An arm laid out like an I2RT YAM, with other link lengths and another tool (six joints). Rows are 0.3 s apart.
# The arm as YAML. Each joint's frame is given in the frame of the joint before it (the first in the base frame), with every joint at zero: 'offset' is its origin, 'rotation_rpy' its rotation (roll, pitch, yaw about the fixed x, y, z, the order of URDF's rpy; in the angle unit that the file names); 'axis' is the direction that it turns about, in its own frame. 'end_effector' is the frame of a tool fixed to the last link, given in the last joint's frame.
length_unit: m
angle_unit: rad
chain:
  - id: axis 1
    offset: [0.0, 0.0, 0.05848]
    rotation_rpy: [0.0, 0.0, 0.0]
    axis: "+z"
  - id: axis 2
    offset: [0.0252, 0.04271, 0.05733]
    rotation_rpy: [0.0, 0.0, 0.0]
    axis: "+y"
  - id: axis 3
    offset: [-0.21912, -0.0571, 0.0]
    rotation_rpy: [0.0, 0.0, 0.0]
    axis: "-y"
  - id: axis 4
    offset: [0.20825, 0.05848, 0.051]
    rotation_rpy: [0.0, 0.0, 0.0]
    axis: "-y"
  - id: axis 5
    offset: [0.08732, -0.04, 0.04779]
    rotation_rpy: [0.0, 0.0, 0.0]
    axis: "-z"
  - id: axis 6
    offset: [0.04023, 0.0, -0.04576]
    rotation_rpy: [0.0, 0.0, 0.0]
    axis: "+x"
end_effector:
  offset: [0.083, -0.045, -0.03]
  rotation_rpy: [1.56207, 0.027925, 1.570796]
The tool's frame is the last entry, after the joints.
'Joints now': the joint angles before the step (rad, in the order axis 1, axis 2, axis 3, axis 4, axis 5, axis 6). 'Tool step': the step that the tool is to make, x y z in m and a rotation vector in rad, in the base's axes. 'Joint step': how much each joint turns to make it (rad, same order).
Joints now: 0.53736 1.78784 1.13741 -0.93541 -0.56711 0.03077
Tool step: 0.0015 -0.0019 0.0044 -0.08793 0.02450 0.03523
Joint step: 0.02477 0.06218 0.09555 -0.10456 0.06261 -0.00851
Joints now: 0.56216 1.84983 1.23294 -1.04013 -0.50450 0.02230
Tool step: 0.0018 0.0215 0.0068 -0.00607 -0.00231 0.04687
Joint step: 0.06811 0.04963 0.10018 -0.04014 0.00458 0.02474
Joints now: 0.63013 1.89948 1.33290 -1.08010 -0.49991 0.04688
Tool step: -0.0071 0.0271 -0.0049 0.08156 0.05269 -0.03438
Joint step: 0.04136 0.03067 0.00610 0.07551 -0.10059 0.08295
